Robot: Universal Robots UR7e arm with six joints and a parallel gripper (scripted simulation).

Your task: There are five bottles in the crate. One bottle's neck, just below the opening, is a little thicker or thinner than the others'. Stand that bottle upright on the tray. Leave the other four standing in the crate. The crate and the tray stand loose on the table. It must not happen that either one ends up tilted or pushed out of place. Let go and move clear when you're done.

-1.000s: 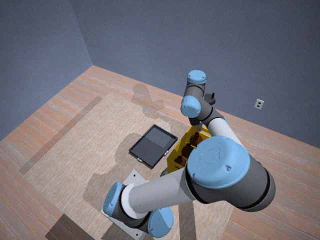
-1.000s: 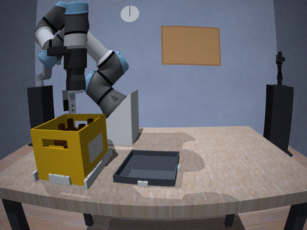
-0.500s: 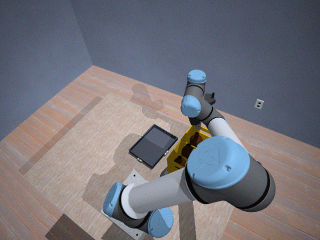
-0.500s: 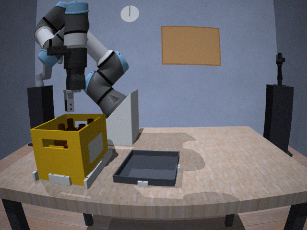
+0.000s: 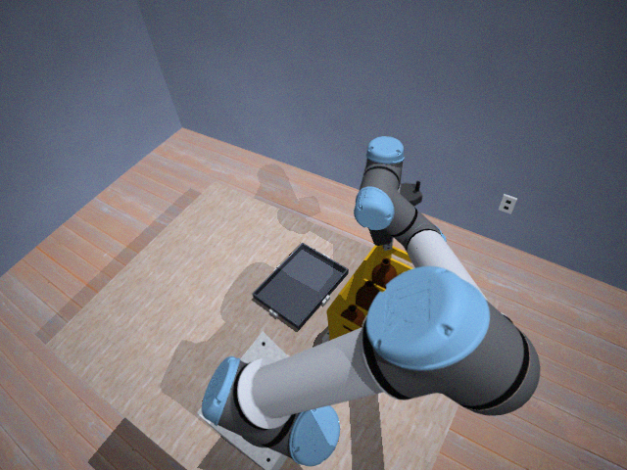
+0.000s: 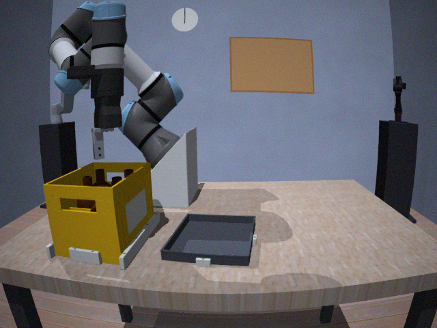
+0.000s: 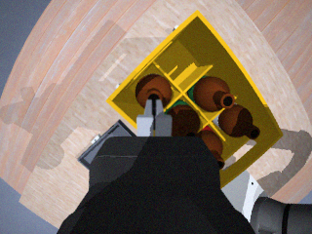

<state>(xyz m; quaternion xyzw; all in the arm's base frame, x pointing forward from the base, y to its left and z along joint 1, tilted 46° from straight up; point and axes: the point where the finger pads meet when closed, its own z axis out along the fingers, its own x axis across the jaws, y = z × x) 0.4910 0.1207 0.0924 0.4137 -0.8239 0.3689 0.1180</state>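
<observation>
My hand is 8 cm past the yellow crate, 5 cm to the left of it and 16 cm above it. Round my hand: dark tray 14 cm behind, 22 cm to the left, 23 cm below; bottle 15 cm below.
</observation>
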